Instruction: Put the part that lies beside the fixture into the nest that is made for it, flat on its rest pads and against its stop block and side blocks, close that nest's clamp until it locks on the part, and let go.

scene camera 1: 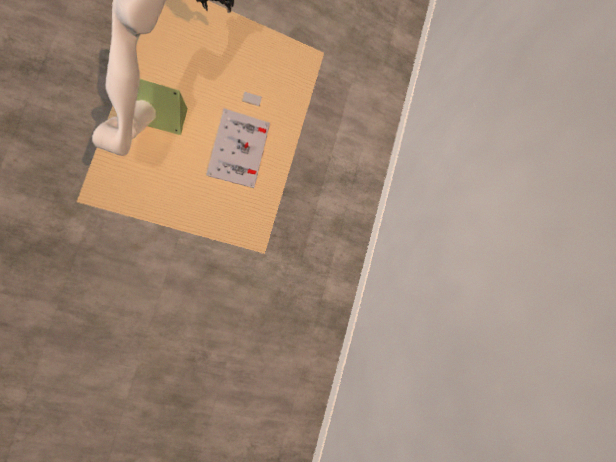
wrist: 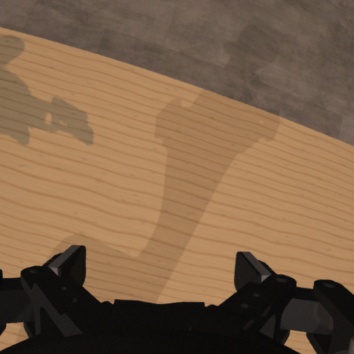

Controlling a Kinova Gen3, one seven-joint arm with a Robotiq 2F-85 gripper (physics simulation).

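Pixels of known places: gripper, fingertip midpoint: (scene camera 1: 217, 10); arm's base, origin of the base link: (scene camera 1: 145, 110).
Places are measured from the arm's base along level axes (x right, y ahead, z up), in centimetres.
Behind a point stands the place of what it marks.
The part (scene camera 1: 252, 98) @(x -28.8, y 40.1, z -4.9 cm) is a small grey rectangular plate lying on the table, just beyond the upper edge of the fixture. The fixture (scene camera 1: 215, 162) @(x 9.3, y 35.1, z -4.4 cm) is a grey plate with three nests in a row, each with a small clamp. The upper clamp (scene camera 1: 251, 128) @(x -12.4, y 44.9, z -0.6 cm) and the lower clamp (scene camera 1: 241, 170) @(x 9.3, y 48.3, z -0.3 cm) have red handles pointing right; the middle clamp (scene camera 1: 244, 146) @(x -2.5, y 45.5, z -0.8 cm) shows its red tip over its base. Pads and blocks are too small to tell apart. My gripper (wrist: 160, 265) (scene camera 1: 216, 6) @(x -47.9, y 17.4, z 16.1 cm) is open and empty, above the table's upper edge, far from part and fixture. The part and fixture do not show in the wrist view.
The wooden table (scene camera 1: 240, 220) @(x 31.8, y 55.7, z -5.9 cm) (wrist: 115, 190) carries a green mounting block (scene camera 1: 167, 112) @(x -2.7, y 9.4, z 1.6 cm) at the left, with the white arm (scene camera 1: 122, 85) @(x 5.3, y 7.0, z 33.2 cm) rising there. Arm shadows fall across the upper table. Beyond the table's right edge are brown floor (scene camera 1: 320, 200) and a pale wall (scene camera 1: 490, 225).
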